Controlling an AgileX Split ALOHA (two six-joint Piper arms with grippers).
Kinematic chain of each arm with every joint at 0, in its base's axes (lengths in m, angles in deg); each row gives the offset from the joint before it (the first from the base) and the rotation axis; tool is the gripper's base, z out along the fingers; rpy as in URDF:
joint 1: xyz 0 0 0.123 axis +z
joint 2: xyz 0 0 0 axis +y
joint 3: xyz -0.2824 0 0.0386 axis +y
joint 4: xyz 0.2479 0 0.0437 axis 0.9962 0 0.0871
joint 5: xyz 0 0 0 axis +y
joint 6: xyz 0.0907 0 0.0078 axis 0.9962 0 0.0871
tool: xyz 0 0 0 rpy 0 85 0
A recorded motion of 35 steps. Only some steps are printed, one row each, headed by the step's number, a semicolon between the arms.
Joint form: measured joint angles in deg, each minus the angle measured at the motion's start. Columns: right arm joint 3, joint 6, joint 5, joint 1, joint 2, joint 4; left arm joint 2, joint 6, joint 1, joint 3, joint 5, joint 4.
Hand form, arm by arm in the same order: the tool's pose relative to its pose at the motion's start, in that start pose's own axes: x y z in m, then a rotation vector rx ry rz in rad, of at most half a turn. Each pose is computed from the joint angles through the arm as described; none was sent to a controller.
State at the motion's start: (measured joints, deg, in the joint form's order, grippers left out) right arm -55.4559 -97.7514 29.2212 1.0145 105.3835 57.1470; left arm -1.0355 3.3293 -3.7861 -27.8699 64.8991 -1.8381
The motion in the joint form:
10: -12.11 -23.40 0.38 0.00 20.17 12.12; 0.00 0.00 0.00 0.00 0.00 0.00
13: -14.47 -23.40 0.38 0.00 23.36 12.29; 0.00 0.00 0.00 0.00 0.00 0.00
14: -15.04 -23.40 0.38 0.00 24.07 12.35; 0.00 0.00 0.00 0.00 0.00 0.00
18: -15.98 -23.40 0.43 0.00 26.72 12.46; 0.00 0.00 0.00 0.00 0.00 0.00
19: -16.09 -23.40 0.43 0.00 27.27 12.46; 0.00 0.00 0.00 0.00 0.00 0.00
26: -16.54 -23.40 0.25 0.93 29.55 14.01; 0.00 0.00 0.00 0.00 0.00 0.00
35: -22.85 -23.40 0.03 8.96 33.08 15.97; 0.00 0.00 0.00 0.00 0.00 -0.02
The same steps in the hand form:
10: 0.0170 -0.0325 0.0896 -0.0680 -0.0178 -0.1625; 0.0000 0.0000 0.0000 0.0000 0.0000 0.0000
13: 0.0215 -0.0371 0.1042 -0.0773 -0.0105 -0.1535; 0.0000 0.0000 0.0000 0.0000 0.0000 0.0000
14: 0.0224 -0.0383 0.1074 -0.0787 -0.0095 -0.1515; 0.0000 0.0000 0.0000 0.0000 0.0000 0.0000
18: 0.0312 -0.0377 0.1204 -0.0994 0.0069 -0.1367; 0.0000 0.0000 0.0000 0.0000 0.0000 0.0000
19: 0.0334 -0.0372 0.1231 -0.1046 0.0114 -0.1333; 0.0000 0.0000 0.0000 0.0000 0.0000 0.0000
26: 0.0382 -0.0308 0.1368 -0.1264 0.0205 -0.1085; 0.0000 0.0000 0.0000 0.0000 0.0000 0.0000
35: -0.0044 -0.0012 0.1710 -0.1663 -0.0299 -0.2115; 0.0000 0.0000 0.0000 0.0003 0.0000 -0.0001

